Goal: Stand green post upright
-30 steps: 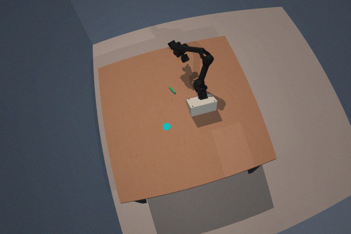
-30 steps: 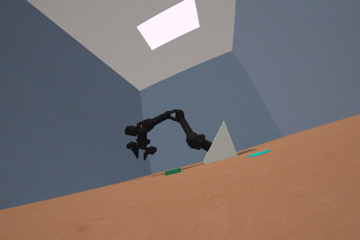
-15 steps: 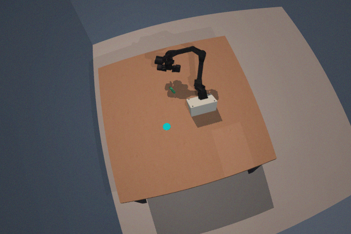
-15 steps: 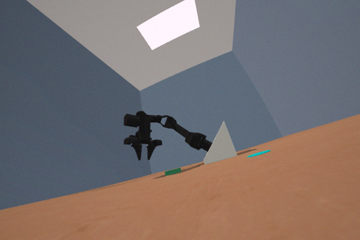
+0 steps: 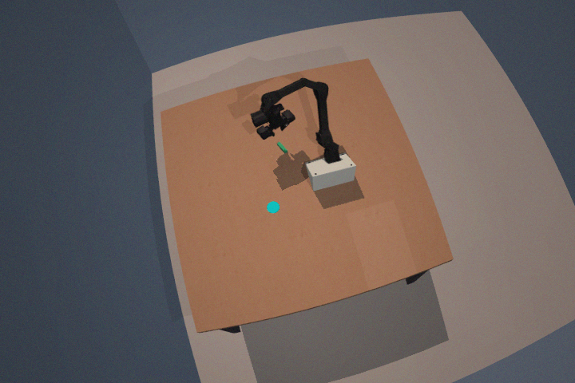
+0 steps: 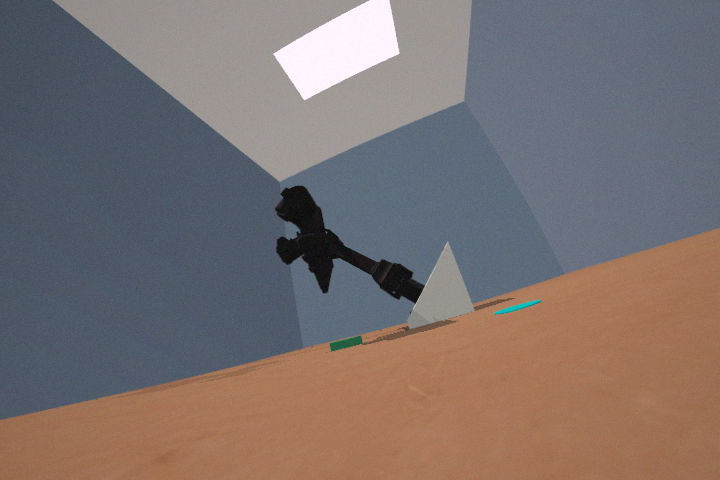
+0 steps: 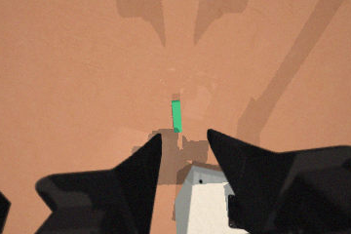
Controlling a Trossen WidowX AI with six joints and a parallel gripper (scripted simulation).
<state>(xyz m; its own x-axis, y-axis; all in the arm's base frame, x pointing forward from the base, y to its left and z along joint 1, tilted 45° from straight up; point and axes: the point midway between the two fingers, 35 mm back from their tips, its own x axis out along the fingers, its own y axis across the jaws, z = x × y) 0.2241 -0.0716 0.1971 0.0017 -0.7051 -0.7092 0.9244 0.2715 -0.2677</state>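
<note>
The green post lies 10 mm behind my gripper tip, 20 mm to the left of it and 120 mm below it. Also, from my gripper tip: cyan circle (110 mm ahead, 320 mm to the left, 120 mm below).
</note>
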